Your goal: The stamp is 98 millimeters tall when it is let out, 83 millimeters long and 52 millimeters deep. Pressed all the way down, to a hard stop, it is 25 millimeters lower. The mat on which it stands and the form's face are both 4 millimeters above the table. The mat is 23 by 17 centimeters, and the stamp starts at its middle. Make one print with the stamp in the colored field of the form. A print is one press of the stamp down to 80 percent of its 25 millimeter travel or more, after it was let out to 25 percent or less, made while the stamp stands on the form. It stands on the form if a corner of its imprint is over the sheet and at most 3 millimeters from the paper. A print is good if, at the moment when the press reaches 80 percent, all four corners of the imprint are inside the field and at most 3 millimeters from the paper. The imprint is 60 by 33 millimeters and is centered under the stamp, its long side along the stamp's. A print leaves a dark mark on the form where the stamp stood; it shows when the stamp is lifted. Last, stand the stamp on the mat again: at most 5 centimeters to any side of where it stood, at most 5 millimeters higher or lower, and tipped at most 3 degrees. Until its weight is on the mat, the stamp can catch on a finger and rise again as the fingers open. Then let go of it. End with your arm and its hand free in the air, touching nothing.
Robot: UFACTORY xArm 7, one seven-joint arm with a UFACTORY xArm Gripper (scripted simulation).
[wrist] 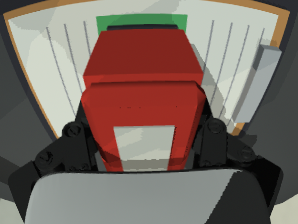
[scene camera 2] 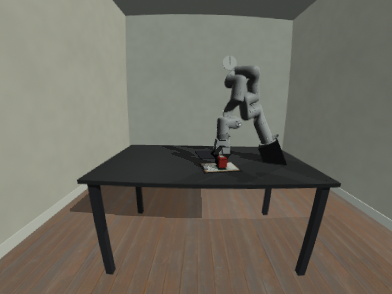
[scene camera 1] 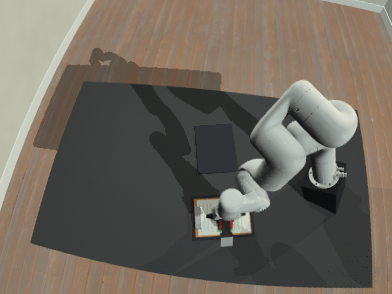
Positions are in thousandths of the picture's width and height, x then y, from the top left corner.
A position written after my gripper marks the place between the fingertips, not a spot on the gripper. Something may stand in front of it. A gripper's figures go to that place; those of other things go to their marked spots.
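A red stamp (wrist: 482, 449) sits 0.07 m from the lens. My own gripper (wrist: 482, 395), meanwhile, is 0.14 m from the lens.
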